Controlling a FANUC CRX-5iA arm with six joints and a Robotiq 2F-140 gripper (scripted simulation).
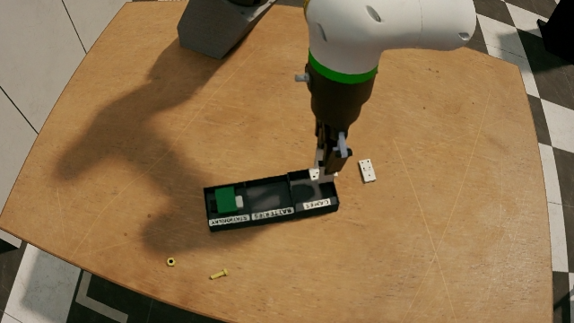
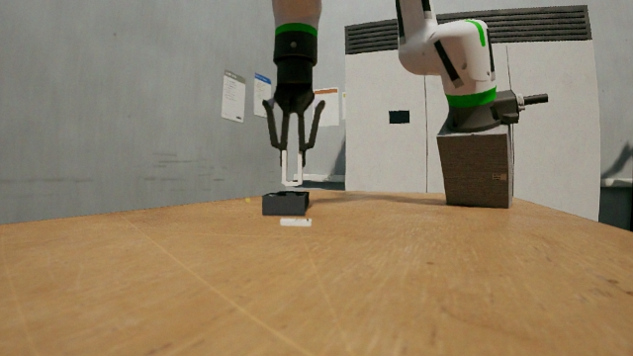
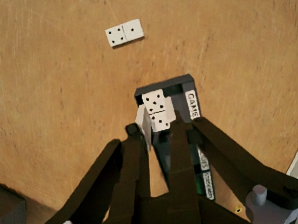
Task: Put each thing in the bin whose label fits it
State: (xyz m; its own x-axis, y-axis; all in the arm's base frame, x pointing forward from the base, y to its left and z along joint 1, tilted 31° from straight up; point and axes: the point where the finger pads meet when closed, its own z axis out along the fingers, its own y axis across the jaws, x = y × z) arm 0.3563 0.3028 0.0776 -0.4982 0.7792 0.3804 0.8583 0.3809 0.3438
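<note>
Now: the white die-like block 7 cm behind my hand, 8 cm to the left of it and 9 cm below it. Round my hand: yellow bolt (24 cm ahead, 12 cm to the right, 9 cm below); flat green block (10 cm ahead, 16 cm to the right, 7 cm below); black three-part bin tray (7 cm ahead, 8 cm to the right, 8 cm below).
</note>
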